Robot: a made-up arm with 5 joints.
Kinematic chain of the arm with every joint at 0, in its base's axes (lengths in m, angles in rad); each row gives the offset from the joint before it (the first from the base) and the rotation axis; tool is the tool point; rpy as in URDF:
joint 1: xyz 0.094 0 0.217 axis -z
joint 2: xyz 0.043 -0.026 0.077 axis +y
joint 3: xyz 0.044 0 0.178 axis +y
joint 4: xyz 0.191 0 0.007 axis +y
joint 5: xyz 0.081 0.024 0 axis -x
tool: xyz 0 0 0 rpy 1.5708 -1.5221 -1.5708
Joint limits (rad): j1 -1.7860..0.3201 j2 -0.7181..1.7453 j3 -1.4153..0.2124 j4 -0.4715..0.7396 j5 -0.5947..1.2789
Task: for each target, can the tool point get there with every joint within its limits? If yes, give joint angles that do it. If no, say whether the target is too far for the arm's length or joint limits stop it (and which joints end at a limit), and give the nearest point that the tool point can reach.
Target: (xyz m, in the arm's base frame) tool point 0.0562 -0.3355 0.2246
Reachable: no: joint limits stop it (at a limit: joint 1, joint 3, joint 4) | nearest point 0.2330 -0.0482 0.0233 | short by 0.393 m
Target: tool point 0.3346 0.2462 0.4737
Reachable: yes | joints -0.8027 -0.0375 -0.0842 0.5009 0.8094
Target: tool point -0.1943 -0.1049 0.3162
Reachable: no: joint limits stop it (at a limit: joint 2, joint 3, joint 4) | nearest point -0.1112 -0.0747 0.6562 | short by 0.351 m
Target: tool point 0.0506 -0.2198 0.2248
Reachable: no: joint limits stop it (at a limit: joint 1, joint 2, joint 3, joint 4) | nearest point 0.1617 -0.0245 0.0054 | short by 0.314 m
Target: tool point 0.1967 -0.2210 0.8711
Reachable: no: too far | nearest point 0.1293 -0.1523 0.7036 | short by 0.193 m
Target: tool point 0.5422 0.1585 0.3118
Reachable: yes | joints -0.3441 0.9863 -0.9467 0.5225 -0.1075
